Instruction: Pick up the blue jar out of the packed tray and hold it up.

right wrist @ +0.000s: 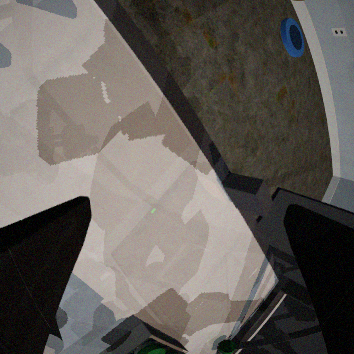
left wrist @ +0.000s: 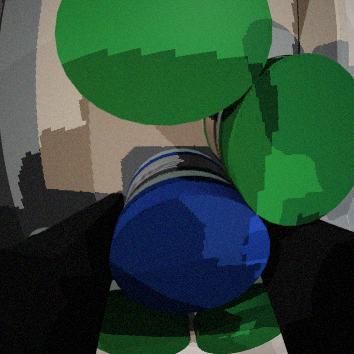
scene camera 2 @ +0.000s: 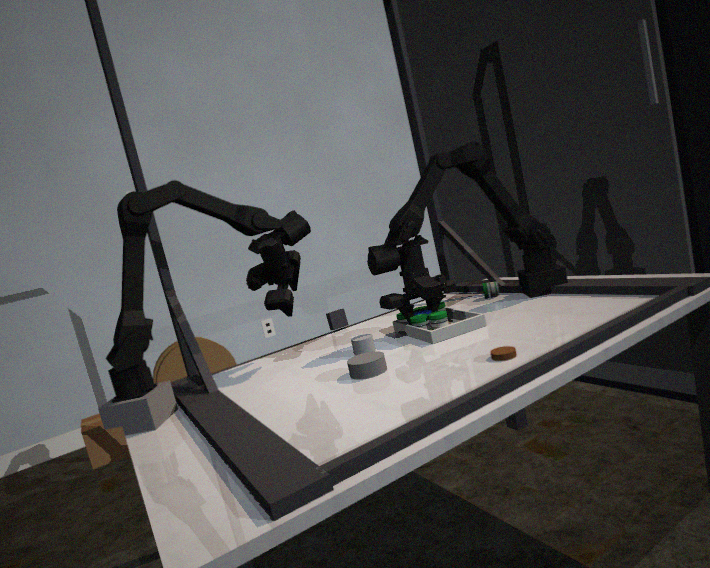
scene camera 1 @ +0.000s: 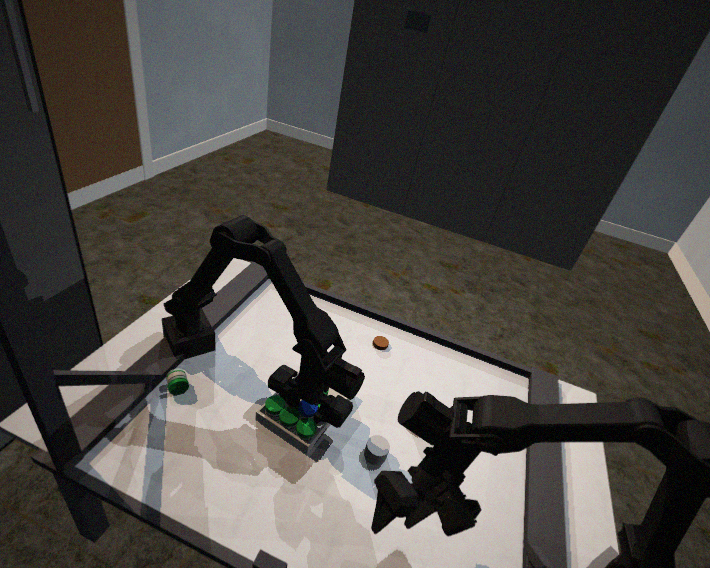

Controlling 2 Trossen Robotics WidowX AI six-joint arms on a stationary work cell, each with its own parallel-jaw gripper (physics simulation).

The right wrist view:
right gripper: 191, 211
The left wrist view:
left gripper: 182, 202
blue jar: 185, 241
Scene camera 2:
left gripper: 424, 328
right gripper: 292, 303
wide grey cylinder: 370, 364
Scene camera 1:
left gripper: 306, 418
right gripper: 390, 528
